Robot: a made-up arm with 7 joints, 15 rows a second.
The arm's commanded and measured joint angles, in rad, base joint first. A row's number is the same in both.
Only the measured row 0 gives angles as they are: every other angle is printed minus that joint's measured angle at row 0.
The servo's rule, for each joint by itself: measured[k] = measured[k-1] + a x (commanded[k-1-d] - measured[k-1]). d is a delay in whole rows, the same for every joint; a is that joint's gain. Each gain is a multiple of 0.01, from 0.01 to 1. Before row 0 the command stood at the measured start. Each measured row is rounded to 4 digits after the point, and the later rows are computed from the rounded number. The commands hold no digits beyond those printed.
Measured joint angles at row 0: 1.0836, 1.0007, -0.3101, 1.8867, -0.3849, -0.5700, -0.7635
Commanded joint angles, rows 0 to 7: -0.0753, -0.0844, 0.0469, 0.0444, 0.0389, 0.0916, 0.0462; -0.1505, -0.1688, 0.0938, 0.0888, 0.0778, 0.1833, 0.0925; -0.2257, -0.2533, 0.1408, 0.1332, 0.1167, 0.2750, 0.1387; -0.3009, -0.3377, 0.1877, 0.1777, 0.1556, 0.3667, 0.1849; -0.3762, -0.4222, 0.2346, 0.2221, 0.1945, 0.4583, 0.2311; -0.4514, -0.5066, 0.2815, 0.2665, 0.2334, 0.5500, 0.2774; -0.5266, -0.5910, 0.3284, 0.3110, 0.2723, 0.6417, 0.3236; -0.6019, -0.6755, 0.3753, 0.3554, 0.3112, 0.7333, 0.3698
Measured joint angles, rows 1 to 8: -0.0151, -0.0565, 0.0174, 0.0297, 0.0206, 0.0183, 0.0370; -0.0422, -0.1317, 0.0457, 0.0693, 0.0509, 0.0513, 0.0814; -0.0789, -0.2132, 0.0809, 0.1121, 0.0858, 0.0960, 0.1272; -0.1233, -0.2966, 0.1204, 0.1561, 0.1228, 0.1501, 0.1734; -0.1739, -0.3808, 0.1627, 0.2003, 0.1608, 0.2117, 0.2196; -0.2294, -0.4651, 0.2067, 0.2447, 0.1993, 0.2794, 0.2658; -0.2888, -0.5495, 0.2517, 0.2891, 0.2380, 0.3519, 0.3120; -0.3514, -0.6339, 0.2974, 0.3335, 0.2768, 0.4282, 0.3582
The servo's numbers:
d 0
a 0.20 0.67 0.37 0.67 0.53 0.20 0.80

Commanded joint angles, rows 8 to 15: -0.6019, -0.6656, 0.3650, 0.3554, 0.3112, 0.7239, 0.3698; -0.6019, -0.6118, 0.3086, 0.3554, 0.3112, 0.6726, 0.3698; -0.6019, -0.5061, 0.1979, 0.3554, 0.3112, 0.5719, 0.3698; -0.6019, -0.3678, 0.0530, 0.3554, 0.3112, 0.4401, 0.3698; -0.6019, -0.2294, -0.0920, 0.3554, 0.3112, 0.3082, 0.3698; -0.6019, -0.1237, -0.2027, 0.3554, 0.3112, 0.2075, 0.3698; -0.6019, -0.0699, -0.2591, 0.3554, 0.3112, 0.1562, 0.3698; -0.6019, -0.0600, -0.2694, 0.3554, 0.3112, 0.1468, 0.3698
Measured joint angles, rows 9 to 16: -0.4015, -0.6551, 0.3224, 0.3482, 0.2950, 0.4873, 0.3675; -0.4416, -0.6261, 0.3173, 0.3530, 0.3036, 0.5244, 0.3693; -0.4737, -0.5457, 0.2731, 0.3546, 0.3076, 0.5339, 0.3697; -0.4993, -0.4265, 0.1917, 0.3551, 0.3095, 0.5151, 0.3698; -0.5198, -0.2944, 0.0867, 0.3553, 0.3104, 0.4737, 0.3698; -0.5362, -0.1800, -0.0204, 0.3554, 0.3108, 0.4205, 0.3698; -0.5493, -0.1062, -0.1087, 0.3554, 0.3110, 0.3676, 0.3698; -0.5598, -0.0752, -0.1682, 0.3554, 0.3111, 0.3234, 0.3698
